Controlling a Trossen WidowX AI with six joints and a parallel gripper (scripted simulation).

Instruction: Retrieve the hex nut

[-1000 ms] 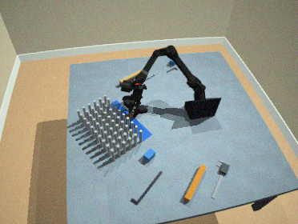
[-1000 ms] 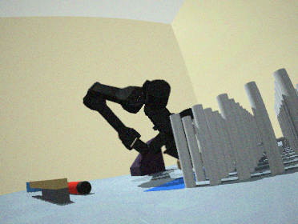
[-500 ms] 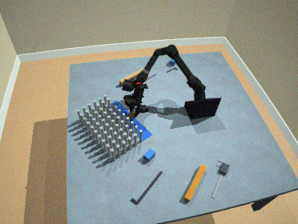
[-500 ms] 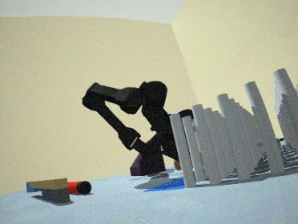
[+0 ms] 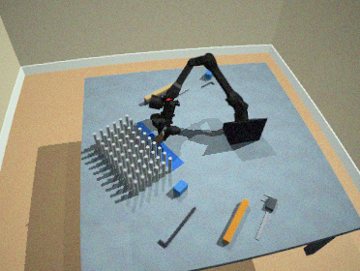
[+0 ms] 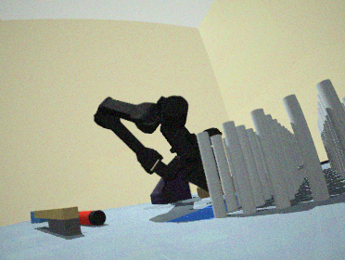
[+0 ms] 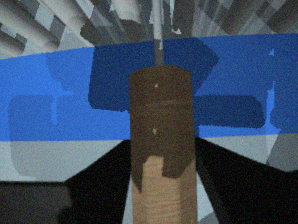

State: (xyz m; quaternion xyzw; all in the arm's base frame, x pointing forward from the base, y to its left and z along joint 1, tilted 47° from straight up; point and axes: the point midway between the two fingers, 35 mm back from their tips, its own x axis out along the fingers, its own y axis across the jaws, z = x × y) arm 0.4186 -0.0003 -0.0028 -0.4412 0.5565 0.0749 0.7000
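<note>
Right now my gripper tip is 3 cm short of the blue taped strip, 2 cm to the right of it and 2 cm above it. The rest, counted from my gripper tip: wooden-handled tool 8 cm ahead, 6 cm to the left; then orange bar 49 cm to the left, 30 cm behind, 1 cm below; then key 46 cm to the right, 33 cm behind, 2 cm below.
</note>
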